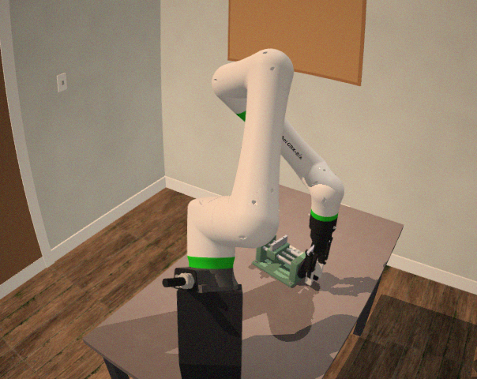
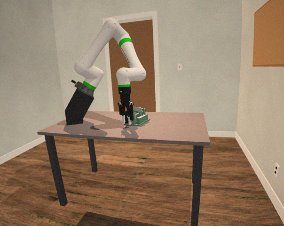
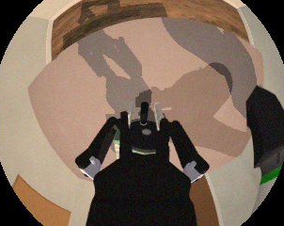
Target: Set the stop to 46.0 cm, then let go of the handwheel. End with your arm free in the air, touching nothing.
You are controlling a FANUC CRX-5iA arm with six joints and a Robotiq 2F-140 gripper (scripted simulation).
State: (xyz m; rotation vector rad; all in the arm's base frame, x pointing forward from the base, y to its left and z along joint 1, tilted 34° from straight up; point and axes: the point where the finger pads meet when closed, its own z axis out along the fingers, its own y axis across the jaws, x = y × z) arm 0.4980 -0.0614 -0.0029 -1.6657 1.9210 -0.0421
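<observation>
My hand is 20 mm to the right of the black handwheel and 10 mm above it. Round my hand: green stop fixture: 170 mm to the left, 30 mm above, 10 mm ahead.
</observation>
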